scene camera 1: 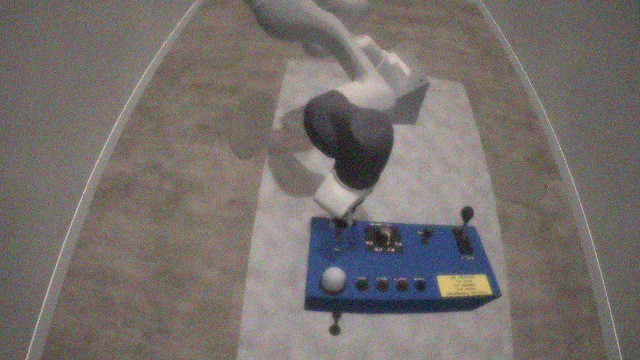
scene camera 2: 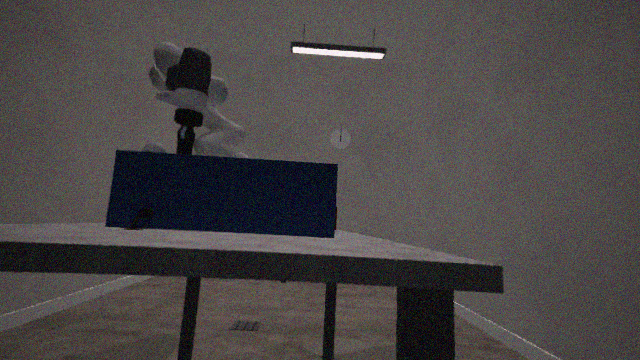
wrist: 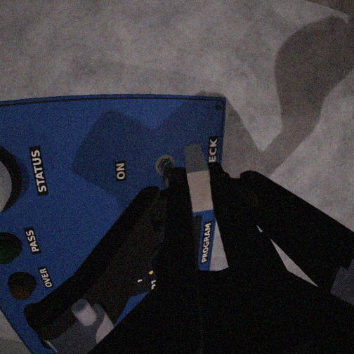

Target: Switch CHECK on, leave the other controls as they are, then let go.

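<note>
The CHECK toggle (wrist: 164,166) stands on the blue control box (scene camera 1: 400,265) (scene camera 2: 225,195) (wrist: 95,135), between the ON label (wrist: 120,170) and the partly covered CHECK label (wrist: 213,150). Its lever is dark and partly hidden by a finger, so I cannot tell its lean. My gripper (scene camera 1: 340,226) (wrist: 193,159) is shut and empty. Its tips are close beside the toggle, on the CHECK label side; contact cannot be made out. In scene camera 2 the fingertips are hidden behind the box.
A PROGRAM knob (scene camera 1: 384,235), a small toggle (scene camera 1: 426,234) and a ball-ended lever (scene camera 1: 466,215) stand along the same edge. A white dome (scene camera 1: 333,279), several small round lamps or buttons and a yellow label (scene camera 1: 464,285) line the other edge. Another ball-ended lever (scene camera 1: 335,329) juts from the box's side.
</note>
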